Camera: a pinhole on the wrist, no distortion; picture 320 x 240 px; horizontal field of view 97.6 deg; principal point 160.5 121.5 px. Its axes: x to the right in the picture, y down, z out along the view. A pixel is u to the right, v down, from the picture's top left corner.
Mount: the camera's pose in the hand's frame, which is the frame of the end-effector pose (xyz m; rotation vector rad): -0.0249 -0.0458 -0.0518 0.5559 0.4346 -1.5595
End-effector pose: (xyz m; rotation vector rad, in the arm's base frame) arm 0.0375 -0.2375 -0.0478 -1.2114 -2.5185 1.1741
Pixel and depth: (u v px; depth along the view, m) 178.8 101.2 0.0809
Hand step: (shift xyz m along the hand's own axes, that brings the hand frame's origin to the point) -0.0438 -0.1009 0.0065
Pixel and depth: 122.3 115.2 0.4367
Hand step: -0.0796 -0.2039 0.3693
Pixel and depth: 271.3 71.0 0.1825
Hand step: -0.1091 -0.2649 0.0065
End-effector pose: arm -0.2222 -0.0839 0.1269 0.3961 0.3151 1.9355
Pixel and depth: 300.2 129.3 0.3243
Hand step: -0.0413 -0.4982 0.0202
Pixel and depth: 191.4 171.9 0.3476
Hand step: 0.0682 -0.3196 0.1905
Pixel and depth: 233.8 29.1 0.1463
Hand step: -0.1352 -0.1868 0.0155
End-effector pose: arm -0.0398 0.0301 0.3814 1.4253 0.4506 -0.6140
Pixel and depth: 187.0 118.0 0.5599
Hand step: -0.0892 -0.4582 0.3364
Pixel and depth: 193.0 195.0 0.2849
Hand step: 0.0982 -0.2760 0.1476
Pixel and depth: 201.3 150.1 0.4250
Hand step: 0.0225 -0.4004 0.2230
